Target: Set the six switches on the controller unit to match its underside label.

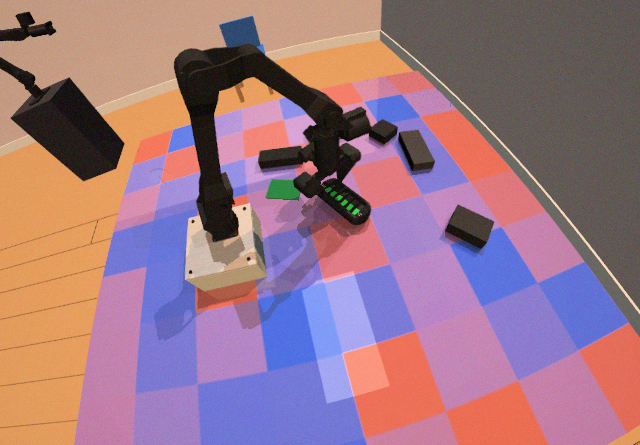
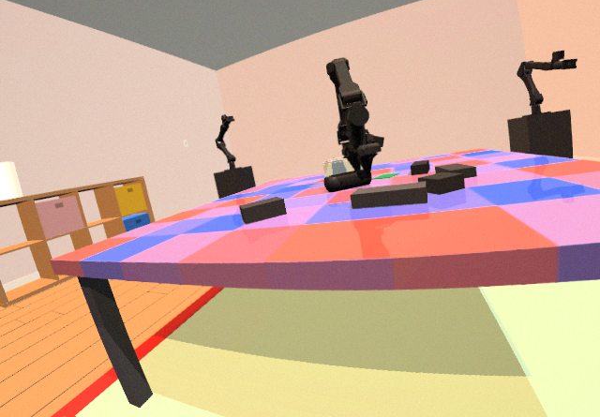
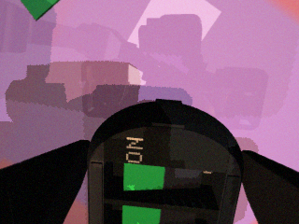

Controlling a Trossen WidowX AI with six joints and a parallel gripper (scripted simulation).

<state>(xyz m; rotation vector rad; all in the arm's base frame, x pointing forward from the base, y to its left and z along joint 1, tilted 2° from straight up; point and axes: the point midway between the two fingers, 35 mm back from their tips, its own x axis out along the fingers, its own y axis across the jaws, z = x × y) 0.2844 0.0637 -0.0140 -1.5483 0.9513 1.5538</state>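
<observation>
The flat green square lies 12 cm behind my gripper tip, 7 cm to the left of it and 3 cm below it. The rest, counted from my gripper tip: small cube: 25 cm ahead, 18 cm to the left, 1 cm below.
</observation>
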